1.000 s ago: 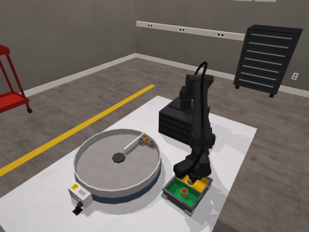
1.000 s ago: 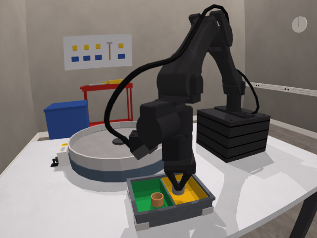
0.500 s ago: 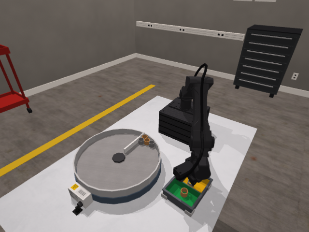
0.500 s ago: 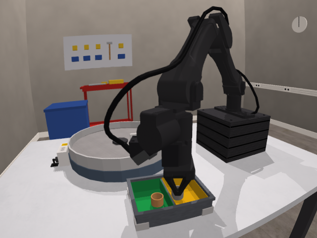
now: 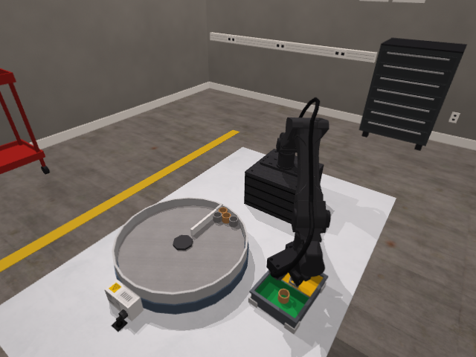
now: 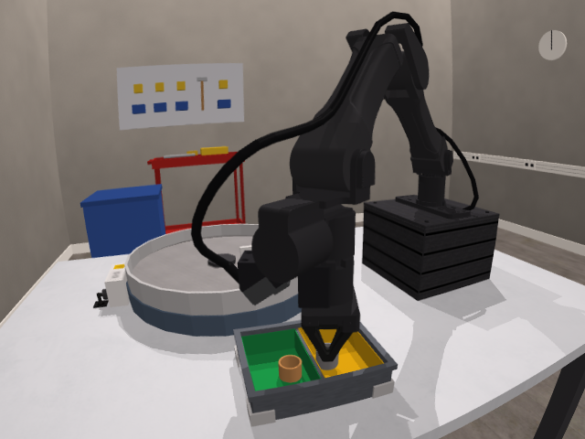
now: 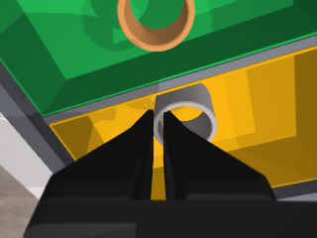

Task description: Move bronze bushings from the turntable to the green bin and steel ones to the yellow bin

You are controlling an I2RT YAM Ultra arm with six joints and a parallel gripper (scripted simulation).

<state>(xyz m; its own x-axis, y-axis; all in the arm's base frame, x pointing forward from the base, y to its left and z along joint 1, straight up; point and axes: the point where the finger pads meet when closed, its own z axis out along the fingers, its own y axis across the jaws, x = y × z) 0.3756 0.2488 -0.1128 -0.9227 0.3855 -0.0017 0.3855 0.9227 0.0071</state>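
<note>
The yellow bin is 30 mm below my hand, 20 mm behind it and 10 mm to the right of it. The rest, counted from my hand: dark grey tray (20 mm to the right, 20 mm below, 20 mm ahead); turntable (370 mm to the right, 90 mm ahead, 10 mm above); green bin (60 mm ahead, 30 mm below, 20 mm to the right).
</note>
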